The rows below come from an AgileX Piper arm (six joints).
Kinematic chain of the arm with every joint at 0, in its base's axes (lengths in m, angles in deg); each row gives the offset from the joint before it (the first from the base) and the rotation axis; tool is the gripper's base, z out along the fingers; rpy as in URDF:
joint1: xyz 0 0 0.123 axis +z
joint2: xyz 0 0 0 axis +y
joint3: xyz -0.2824 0 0.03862 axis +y
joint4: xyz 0.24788 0 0.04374 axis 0.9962 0 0.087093
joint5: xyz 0 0 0 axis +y
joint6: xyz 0.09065 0 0.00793 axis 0.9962 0 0.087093
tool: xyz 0 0 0 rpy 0 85.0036 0
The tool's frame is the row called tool.
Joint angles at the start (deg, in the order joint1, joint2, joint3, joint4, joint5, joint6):
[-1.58 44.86 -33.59 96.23 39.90 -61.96]
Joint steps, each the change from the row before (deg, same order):
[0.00 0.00 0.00 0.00 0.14 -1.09]
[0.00 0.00 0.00 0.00 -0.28 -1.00]
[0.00 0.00 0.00 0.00 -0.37 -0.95]
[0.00 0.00 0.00 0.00 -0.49 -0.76]
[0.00 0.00 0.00 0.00 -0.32 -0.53]
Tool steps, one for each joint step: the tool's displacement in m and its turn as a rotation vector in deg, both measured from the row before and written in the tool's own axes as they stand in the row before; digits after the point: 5 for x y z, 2 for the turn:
[0.00010 0.00020 0.00000 -0.12 0.06 -1.09]
[-0.00020 -0.00040 0.00000 0.25 -0.12 -1.00]
[-0.00026 -0.00053 0.00000 0.33 -0.16 -0.95]
[-0.00033 -0.00071 0.00000 0.45 -0.20 -0.76]
[-0.00021 -0.00046 0.00000 0.29 -0.13 -0.53]

